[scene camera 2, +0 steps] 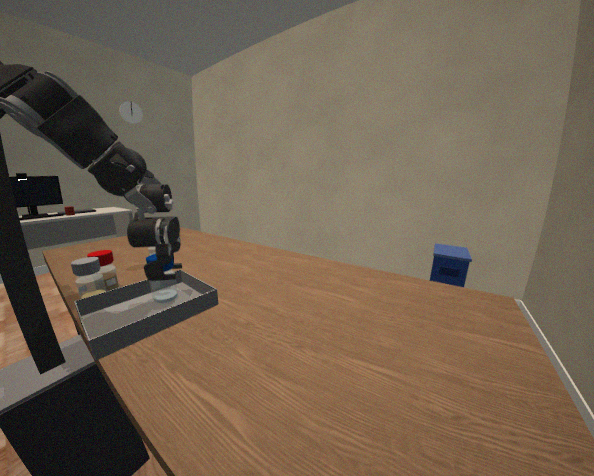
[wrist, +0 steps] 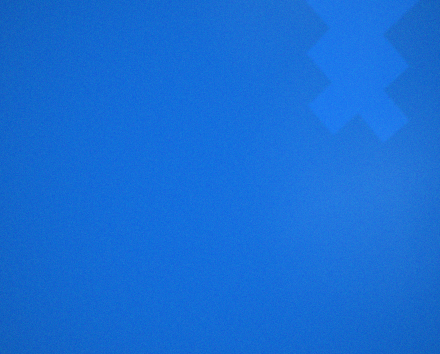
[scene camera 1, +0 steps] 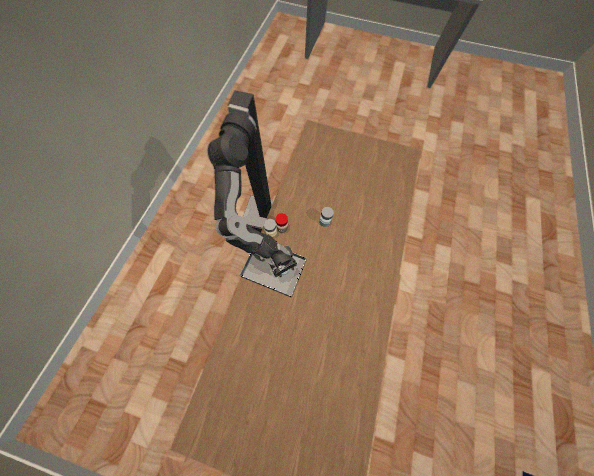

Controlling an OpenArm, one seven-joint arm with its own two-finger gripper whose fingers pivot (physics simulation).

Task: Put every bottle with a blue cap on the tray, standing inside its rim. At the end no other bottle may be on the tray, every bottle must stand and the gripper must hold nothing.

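Observation:
A bottle with a blue cap point(scene camera 2: 158, 285) point(wrist: 200, 175) is upright at the gripper, with its base inside the tray's rim in scene camera 2; whether the base touches the tray floor I cannot tell. The cap fills the wrist view. My gripper point(scene camera 1: 285, 268) point(scene camera 2: 167, 271) is shut on this bottle and hides part of its cap. The grey tray point(scene camera 1: 260, 281) point(scene camera 2: 150, 324) lies at the table edge. A red-capped bottle point(scene camera 1: 281, 222) point(scene camera 2: 102, 258) and a grey-capped bottle point(scene camera 1: 270, 227) point(scene camera 2: 86, 267) stand close together beside the tray. Another grey-capped bottle point(scene camera 1: 327, 216) stands farther away.
The wooden table point(scene camera 1: 320, 350) point(scene camera 2: 350, 360) carries the tray and bottles. The robot's dark post point(scene camera 1: 258, 170) point(scene camera 2: 25, 280) stands near the two paired bottles. A blue bin point(scene camera 2: 450, 267) is beyond the table, and a desk with a monitor point(scene camera 2: 40, 191) is at the back left.

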